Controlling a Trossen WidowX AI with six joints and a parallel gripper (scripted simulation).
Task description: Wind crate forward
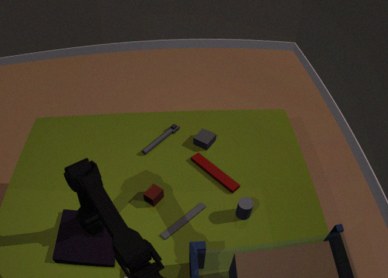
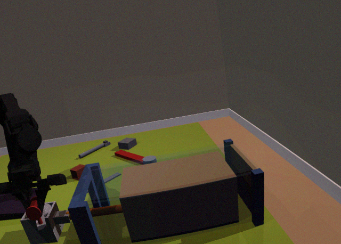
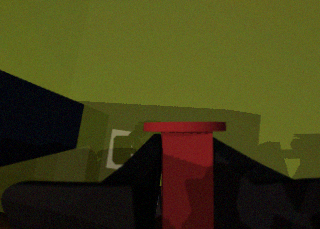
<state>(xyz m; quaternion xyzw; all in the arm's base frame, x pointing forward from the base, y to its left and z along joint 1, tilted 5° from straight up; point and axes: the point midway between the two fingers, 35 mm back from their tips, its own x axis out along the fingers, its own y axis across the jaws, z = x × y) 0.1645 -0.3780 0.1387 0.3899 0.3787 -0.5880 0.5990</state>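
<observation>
My gripper tip is now 20 mm to the right of the red crank grip. Also, from my gripper tip: winch handle: 10 mm behind, 50 mm to the left, 30 mm below; blue steel frame: 130 mm ahead, 90 mm to the left, 30 mm below; grey winch: 50 mm behind, 110 mm to the left, 100 mm below.
</observation>
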